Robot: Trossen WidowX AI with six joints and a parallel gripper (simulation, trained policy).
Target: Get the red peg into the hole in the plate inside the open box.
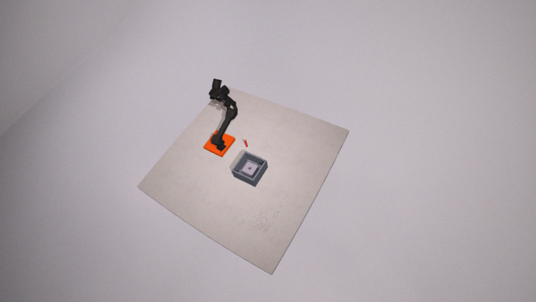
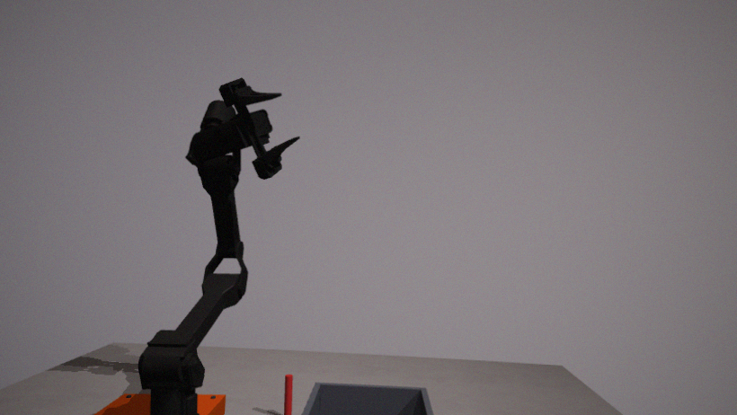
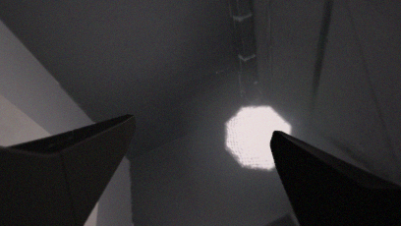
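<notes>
Right now my gripper tip is 530 mm above the red peg and 60 mm to the right of it. From my gripper tip the other things lie so: grey box (540 mm below, 190 mm ahead, 100 mm to the right); then light plate (520 mm below, 190 mm ahead, 100 mm to the right).
</notes>
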